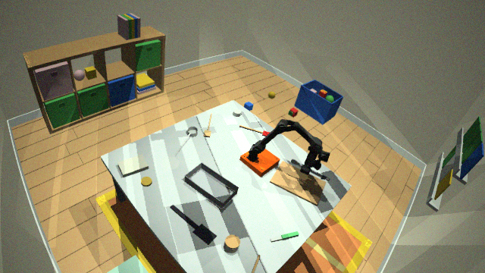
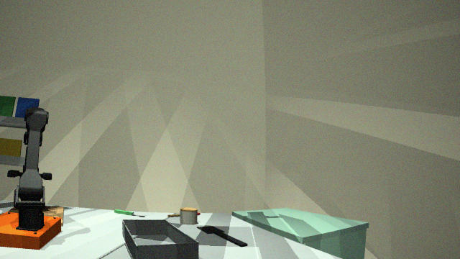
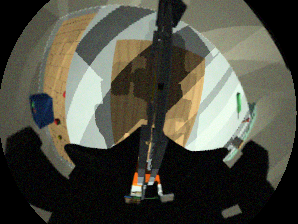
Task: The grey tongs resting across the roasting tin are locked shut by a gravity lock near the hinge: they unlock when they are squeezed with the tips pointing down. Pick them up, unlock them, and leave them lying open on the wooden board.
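Right now the wooden board is 80 mm below my gripper tip, 30 mm ahead of it and 10 mm to the left of it. Round my gripper tip: pale block: 860 mm ahead, 770 mm to the right, 70 mm below; then black spatula: 800 mm ahead, 180 mm to the right, 80 mm below; then roasting tin: 540 mm ahead, 330 mm to the right, 60 mm below.
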